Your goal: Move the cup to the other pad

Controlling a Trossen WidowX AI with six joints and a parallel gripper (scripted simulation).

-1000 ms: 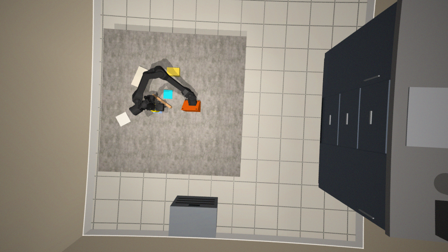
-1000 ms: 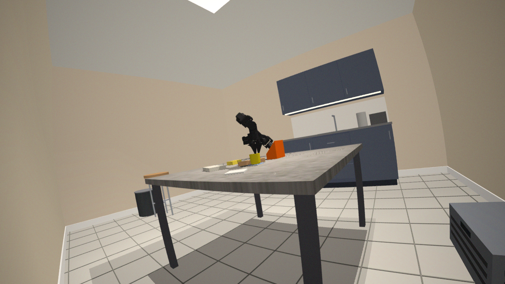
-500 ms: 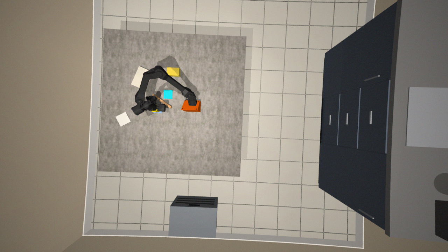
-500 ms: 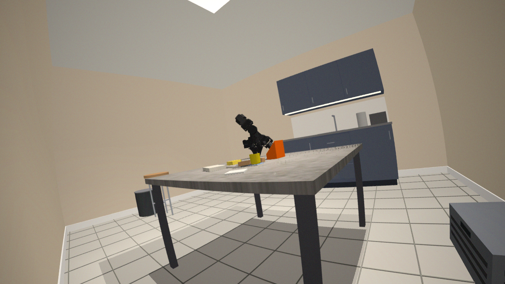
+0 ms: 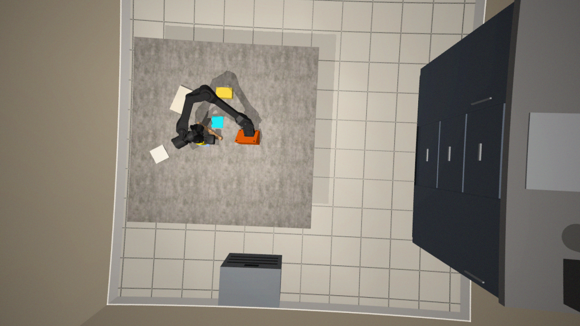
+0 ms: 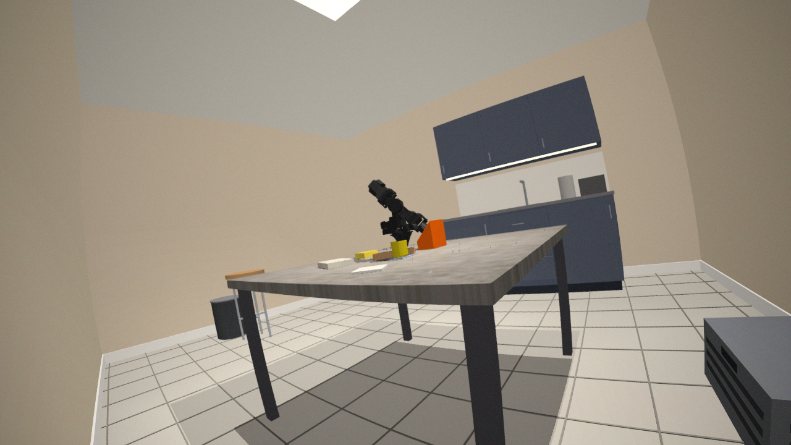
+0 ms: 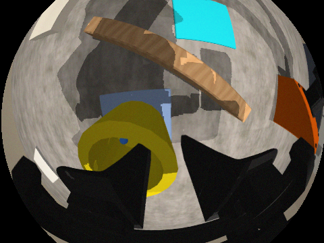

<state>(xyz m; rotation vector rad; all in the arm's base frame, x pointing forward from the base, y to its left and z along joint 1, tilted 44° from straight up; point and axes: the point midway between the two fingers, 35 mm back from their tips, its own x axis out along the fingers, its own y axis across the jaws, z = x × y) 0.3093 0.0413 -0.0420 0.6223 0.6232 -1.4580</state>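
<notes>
My gripper tip is now 40 mm short of the blue marble, 10 mm to the right of it and 20 mm above it. The rest, counted from my gripper tip: cyan pad 60 mm behind, 140 mm to the right, 40 mm below; yellow cup 30 mm ahead; wooden bar 10 mm behind, 70 mm to the right, 30 mm below.
</notes>
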